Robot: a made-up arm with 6 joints. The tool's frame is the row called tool.
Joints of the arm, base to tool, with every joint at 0 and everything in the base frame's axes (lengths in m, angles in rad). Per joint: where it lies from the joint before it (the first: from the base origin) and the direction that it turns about. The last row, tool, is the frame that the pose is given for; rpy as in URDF.
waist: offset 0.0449 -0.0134 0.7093 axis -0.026 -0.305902 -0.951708
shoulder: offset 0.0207 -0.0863 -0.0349 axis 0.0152 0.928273 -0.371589
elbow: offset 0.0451 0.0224 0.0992 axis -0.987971 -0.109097 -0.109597
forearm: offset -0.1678 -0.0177 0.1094 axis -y
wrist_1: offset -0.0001 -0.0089 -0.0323 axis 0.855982 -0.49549 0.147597
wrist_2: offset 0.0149 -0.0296 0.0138 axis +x
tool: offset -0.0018 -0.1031 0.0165 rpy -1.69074 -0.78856 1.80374
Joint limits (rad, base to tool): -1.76..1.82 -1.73..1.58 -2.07..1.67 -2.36..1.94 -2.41..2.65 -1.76..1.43
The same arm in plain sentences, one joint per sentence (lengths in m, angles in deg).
The arm has six revolute joints in a row. What follows holds with every joint at zero, and every direction is one of the base frame's. The first joint lies 0.0449 m along +x and 0.0134 m along -y and 0.7093 m along +z from the base frame's origin and rotates about the direction (-0.026, -0.305902, -0.951708), from -100.84 to 104.28 deg. The second joint lies 0.0207 m along +x and 0.0863 m along -y and 0.0349 m along -z from the first joint and rotates about the direction (0.0152, 0.928273, -0.371589), from -99.12 to 90.53 deg. The third joint lies 0.0451 m along +x and 0.0224 m along +y and 0.0992 m along +z from the second joint and rotates about the direction (-0.987971, -0.109097, -0.109597), from -118.6 to 95.68 deg. The fourth joint lies 0.1678 m along -x and 0.0177 m along -y and 0.1094 m along +z from the third joint and rotates about -y, from -135.22 to 111.15 deg. The fifth joint lies 0.0001 m along -x and 0.0089 m along -y and 0.0323 m along -z from the fourth joint and rotates about the direction (0.855982, -0.49549, 0.147597), from -138.08 to 151.83 deg. The sixth joint lies 0.0149 m along +x and 0.0296 m along -y and 0.0138 m along +z from the fifth joint and rotates about +x, from -100.84 to 81.93 deg. The tool frame, which is the frame that the pose is given for, lies 0.0018 m along -x and 0.1031 m along -y and 0.0165 m along +z from the sixth joint; its axes are the base frame's turned by roll -96.87, pitch -45.18 and yaw 103.35 deg (as in URDF: about the fixed x, then y, then z).
